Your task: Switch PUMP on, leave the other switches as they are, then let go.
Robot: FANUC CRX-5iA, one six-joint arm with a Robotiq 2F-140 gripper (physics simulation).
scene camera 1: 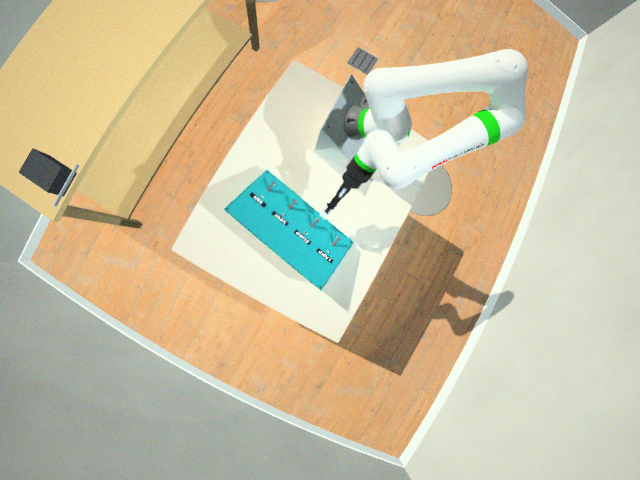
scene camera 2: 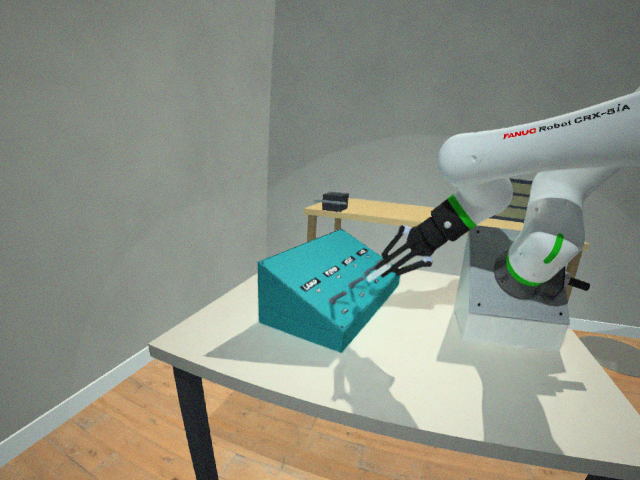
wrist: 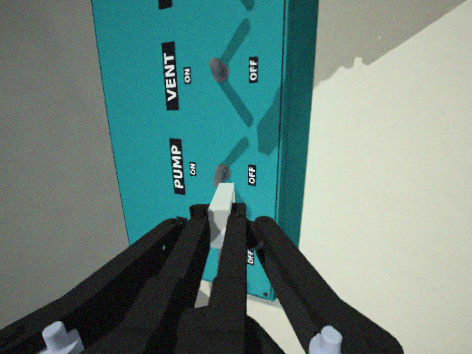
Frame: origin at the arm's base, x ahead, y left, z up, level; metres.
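Seen in the pictures: gripper, between the fingertips: (scene camera 1: 322, 216) (scene camera 2: 368, 278) (wrist: 227, 196); arm's base, origin of its link: (scene camera 1: 355, 122) (scene camera 2: 519, 274).
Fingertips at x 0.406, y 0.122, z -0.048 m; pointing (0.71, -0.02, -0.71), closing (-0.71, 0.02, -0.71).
Note:
Offsets run from my fingertips to a thing's top centre. Level surfaces: height alone.
The teal switch box (scene camera 1: 289, 248) (scene camera 2: 299, 304) (wrist: 140, 120) has a sloped face with levers in a row, labelled FAN, VENT, PUMP and LAMP. The PUMP label @(dz -0.003, dx +0.118, dy -0.018 m) (scene camera 1: 302, 237) (scene camera 2: 330, 271) (wrist: 177, 166) is second from the LAMP end. The reddish-grey PUMP lever @(dz +0.000, dx +0.035, dy -0.011 m) (scene camera 1: 314, 222) (scene camera 2: 356, 282) (wrist: 222, 173) shows just beyond my fingertips in the wrist view; I cannot tell whether they touch it. The VENT lever @(dz +0.000, dx +0.026, dy -0.131 m) (wrist: 219, 69) stands farther up that view. My gripper (scene camera 1: 325, 212) (scene camera 2: 373, 275) (wrist: 227, 196) is shut and empty, pointing down at the face. It partly hides the LAMP end in the wrist view.
The box stands on a pale table @(dz -0.130 m) (scene camera 1: 232, 149) (scene camera 2: 227, 320) in front of the robot's base plinth (scene camera 2: 516, 328). A wooden side table (scene camera 1: 93, 67) (scene camera 2: 382, 209) with a black device (scene camera 1: 45, 170) (scene camera 2: 334, 200) stands apart. The VENT lever rises beside the PUMP lever.

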